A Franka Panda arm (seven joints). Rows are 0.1 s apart.
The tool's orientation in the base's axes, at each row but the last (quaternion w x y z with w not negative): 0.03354, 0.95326, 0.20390, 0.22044; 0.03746, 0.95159, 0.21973, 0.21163; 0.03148, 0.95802, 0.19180, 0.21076; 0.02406, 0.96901, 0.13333, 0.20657; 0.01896, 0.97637, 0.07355, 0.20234; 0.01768, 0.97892, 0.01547, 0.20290; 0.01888, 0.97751, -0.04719, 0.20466
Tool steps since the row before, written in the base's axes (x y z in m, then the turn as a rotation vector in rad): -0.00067, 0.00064, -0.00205, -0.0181, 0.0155, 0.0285; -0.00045, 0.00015, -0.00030, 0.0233, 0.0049, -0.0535; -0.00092, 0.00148, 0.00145, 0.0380, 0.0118, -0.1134; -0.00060, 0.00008, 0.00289, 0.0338, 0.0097, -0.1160; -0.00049, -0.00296, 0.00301, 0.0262, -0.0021, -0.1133; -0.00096, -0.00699, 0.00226, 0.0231, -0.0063, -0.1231; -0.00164, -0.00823, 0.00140, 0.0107, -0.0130, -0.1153
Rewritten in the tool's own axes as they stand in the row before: -0.00112, -0.00115, 0.00157, 0.0030, -0.0166, -0.0331; -0.00042, -0.00037, 0.00009, 0.0004, -0.0038, 0.0584; 0.00036, -0.00149, -0.00167, -0.0081, -0.0135, 0.1191; 0.00063, 0.00007, -0.00288, -0.0134, -0.0127, 0.1198; 0.00029, 0.00306, -0.00293, -0.0210, -0.0019, 0.1144; -0.00025, 0.00705, -0.00226, -0.0279, 0.0018, 0.1223; -0.00024, 0.00838, -0.00147, -0.0355, 0.0098, 0.1106
